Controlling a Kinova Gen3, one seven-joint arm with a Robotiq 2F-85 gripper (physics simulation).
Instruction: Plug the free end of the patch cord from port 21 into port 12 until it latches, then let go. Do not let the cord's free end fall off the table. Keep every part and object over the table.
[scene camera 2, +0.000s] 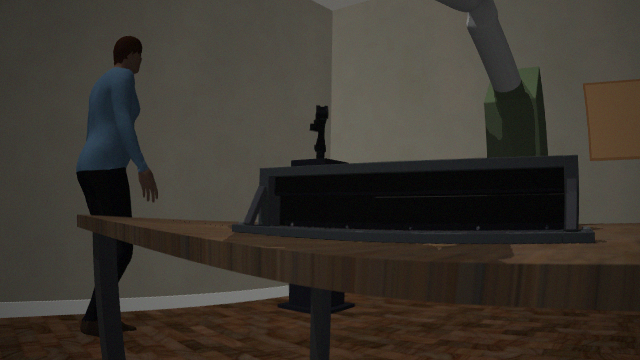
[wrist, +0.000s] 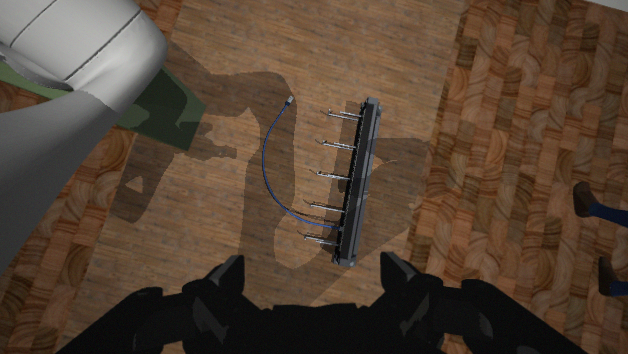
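Note:
In the wrist view a blue patch cord curves over the table, one end at the panel's front near its lower end. Its free end, a small clear plug, lies on the table at the upper left of the panel. The patch panel stands on the table, long and dark, with metal cable hooks on its front. Port numbers are too small to read. My gripper is open and empty, high above the table. It does not show in the scene view.
The wooden table has its edge right of the panel in the wrist view. A green block stands at the arm's base. A person in blue stands beyond the table. A small black device stands behind the panel.

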